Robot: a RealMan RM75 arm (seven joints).
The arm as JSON. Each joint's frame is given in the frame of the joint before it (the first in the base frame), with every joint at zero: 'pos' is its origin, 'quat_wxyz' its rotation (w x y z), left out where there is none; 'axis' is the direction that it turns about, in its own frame. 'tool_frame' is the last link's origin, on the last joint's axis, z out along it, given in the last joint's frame.
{
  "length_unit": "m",
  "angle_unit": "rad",
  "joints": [
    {
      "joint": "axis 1",
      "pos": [
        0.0,
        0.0,
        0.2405
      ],
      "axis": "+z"
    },
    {
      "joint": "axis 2",
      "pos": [
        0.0,
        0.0,
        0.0
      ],
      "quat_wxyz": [
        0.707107,
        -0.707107,
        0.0,
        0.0
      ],
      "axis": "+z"
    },
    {
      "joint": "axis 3",
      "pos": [
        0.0,
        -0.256,
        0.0
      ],
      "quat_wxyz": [
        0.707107,
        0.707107,
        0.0,
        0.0
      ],
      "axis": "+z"
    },
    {
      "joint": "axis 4",
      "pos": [
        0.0,
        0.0,
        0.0
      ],
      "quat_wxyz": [
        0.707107,
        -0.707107,
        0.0,
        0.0
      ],
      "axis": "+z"
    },
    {
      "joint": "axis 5",
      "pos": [
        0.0,
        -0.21,
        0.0
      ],
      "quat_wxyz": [
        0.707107,
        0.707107,
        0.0,
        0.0
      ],
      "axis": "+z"
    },
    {
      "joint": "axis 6",
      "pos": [
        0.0,
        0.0,
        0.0
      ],
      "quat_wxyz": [
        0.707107,
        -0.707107,
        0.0,
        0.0
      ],
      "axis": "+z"
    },
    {
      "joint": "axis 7",
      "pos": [
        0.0,
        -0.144,
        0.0
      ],
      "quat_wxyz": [
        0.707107,
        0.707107,
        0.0,
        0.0
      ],
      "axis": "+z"
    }
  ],
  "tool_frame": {
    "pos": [
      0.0,
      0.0,
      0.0
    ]
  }
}
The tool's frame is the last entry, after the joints.
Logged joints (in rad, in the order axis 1, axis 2, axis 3, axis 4, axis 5, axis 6, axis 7), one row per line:
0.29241 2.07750 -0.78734 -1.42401 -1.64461 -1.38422 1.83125
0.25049 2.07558 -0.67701 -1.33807 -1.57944 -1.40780 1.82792
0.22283 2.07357 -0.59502 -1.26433 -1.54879 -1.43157 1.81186
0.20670 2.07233 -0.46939 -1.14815 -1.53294 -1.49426 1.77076
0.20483 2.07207 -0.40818 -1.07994 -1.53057 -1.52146 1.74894
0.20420 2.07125 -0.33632 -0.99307 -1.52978 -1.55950 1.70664
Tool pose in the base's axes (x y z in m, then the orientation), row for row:
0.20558 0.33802 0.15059 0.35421 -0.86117 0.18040 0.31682
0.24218 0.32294 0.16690 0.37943 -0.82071 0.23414 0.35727
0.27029 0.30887 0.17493 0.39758 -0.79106 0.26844 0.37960
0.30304 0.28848 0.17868 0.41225 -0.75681 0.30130 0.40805
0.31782 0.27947 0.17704 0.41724 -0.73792 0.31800 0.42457
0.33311 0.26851 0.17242 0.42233 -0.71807 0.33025 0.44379
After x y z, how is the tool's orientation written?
As a quaternion, w x y z.
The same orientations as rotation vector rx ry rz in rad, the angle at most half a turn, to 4 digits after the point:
-2.2262 0.4663 0.8190
-2.0963 0.5981 0.9126
-2.0034 0.6799 0.9614
-1.9037 0.7579 1.0264
-1.8519 0.7981 1.0655
-1.7979 0.8269 1.1112

